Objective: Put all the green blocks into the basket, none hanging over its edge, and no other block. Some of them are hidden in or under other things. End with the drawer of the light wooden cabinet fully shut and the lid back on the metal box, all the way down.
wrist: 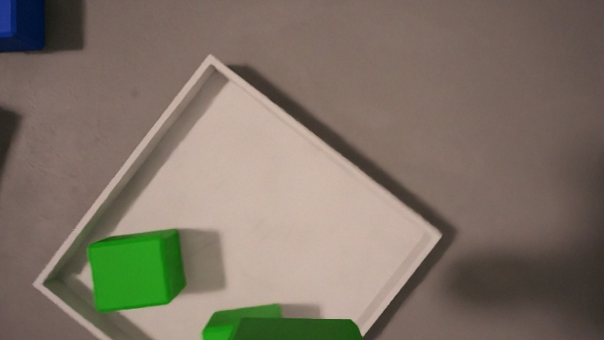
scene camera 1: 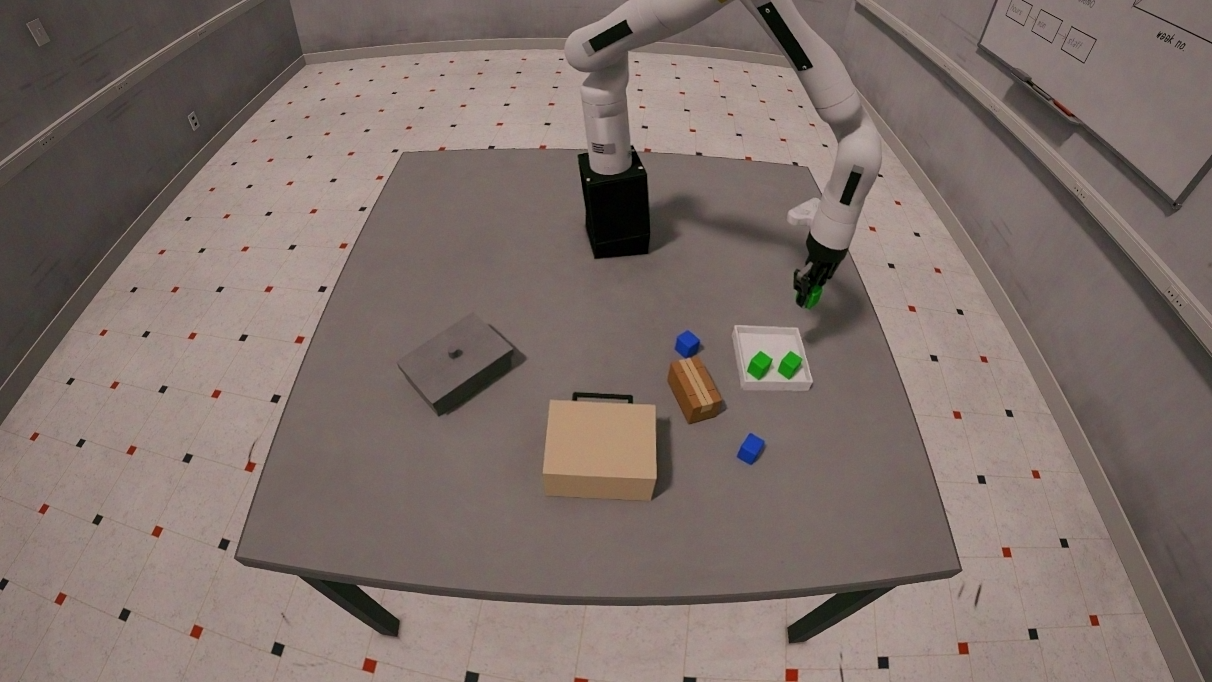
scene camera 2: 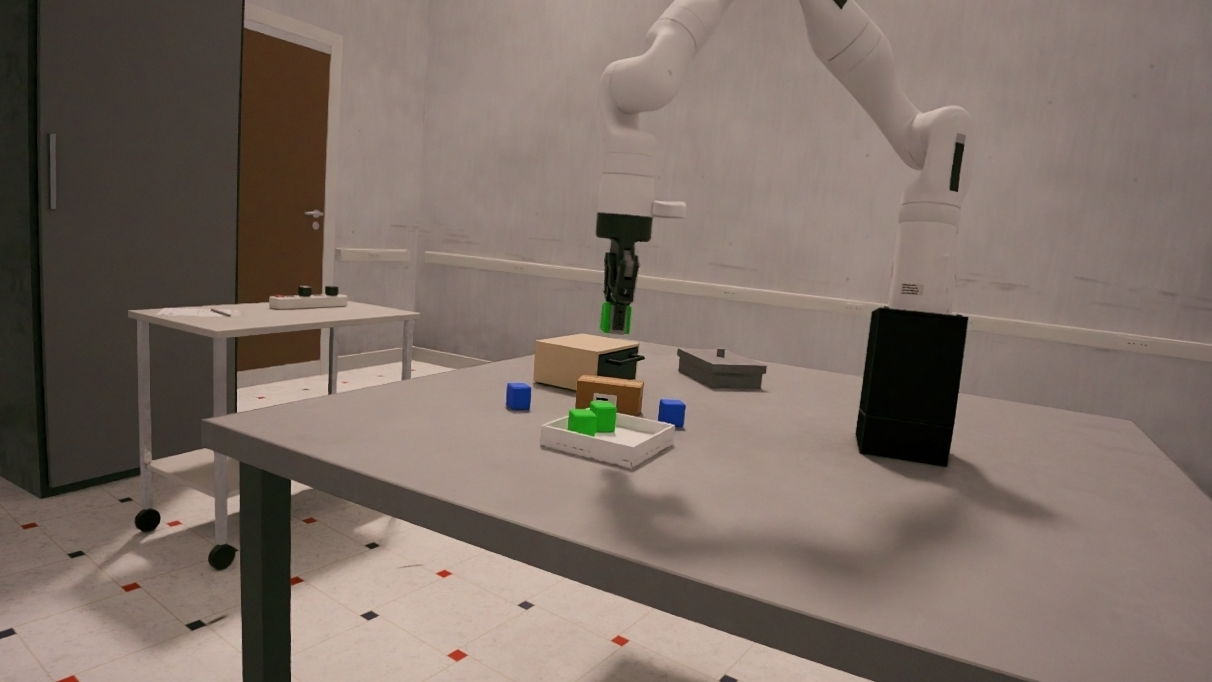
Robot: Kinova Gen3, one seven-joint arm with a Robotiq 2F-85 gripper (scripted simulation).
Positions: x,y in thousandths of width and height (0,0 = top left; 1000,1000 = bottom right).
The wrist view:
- white basket: 440,634
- green block: 238,796
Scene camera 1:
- my gripper: 665,441
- light wooden cabinet: 494,661
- white basket: 640,501
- brown cardboard box: 573,574
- metal box: 412,542
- lid: 368,536
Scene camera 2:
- my gripper: 508,488
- light wooden cabinet: 463,530
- white basket: 524,644
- brown cardboard box: 517,580
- metal box: 590,558
